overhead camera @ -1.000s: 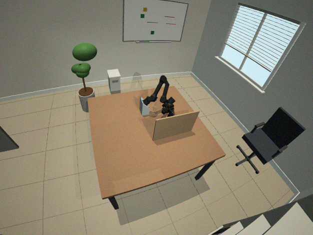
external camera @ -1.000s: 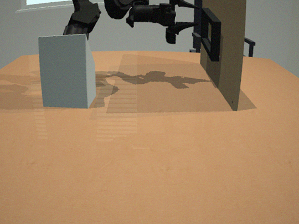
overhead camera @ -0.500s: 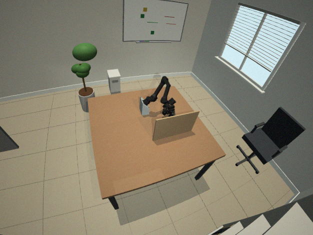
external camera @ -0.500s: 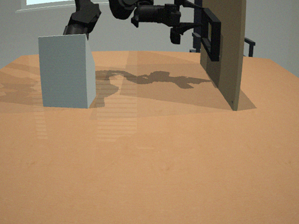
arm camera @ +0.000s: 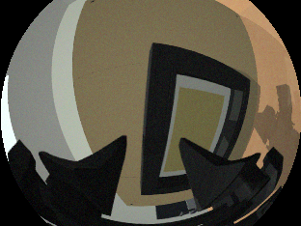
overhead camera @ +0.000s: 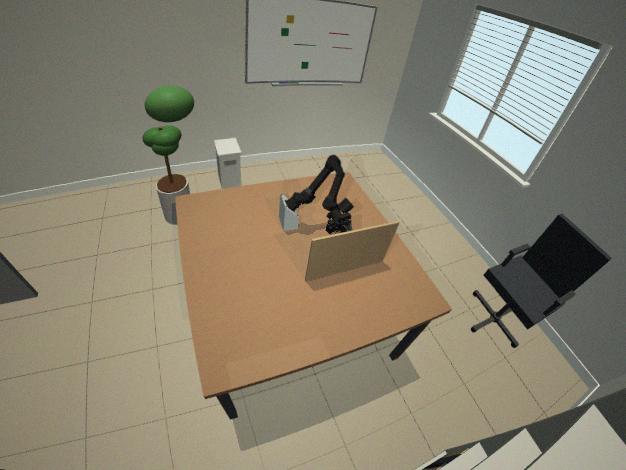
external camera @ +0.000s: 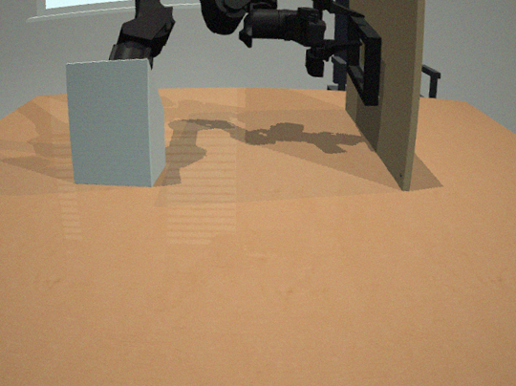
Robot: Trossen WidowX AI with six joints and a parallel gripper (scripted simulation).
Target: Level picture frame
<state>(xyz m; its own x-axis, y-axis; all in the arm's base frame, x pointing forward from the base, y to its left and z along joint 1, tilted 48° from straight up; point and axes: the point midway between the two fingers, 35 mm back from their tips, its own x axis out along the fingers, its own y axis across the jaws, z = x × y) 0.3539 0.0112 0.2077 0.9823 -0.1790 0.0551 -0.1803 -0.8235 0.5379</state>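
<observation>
Now: gripper tip 10 mm short of the black picture frame, 10 mm to the right of it and 50 mm above it. From my gripper tip the other things lie so: tan wall board: 20 mm ahead, 60 mm below.
</observation>
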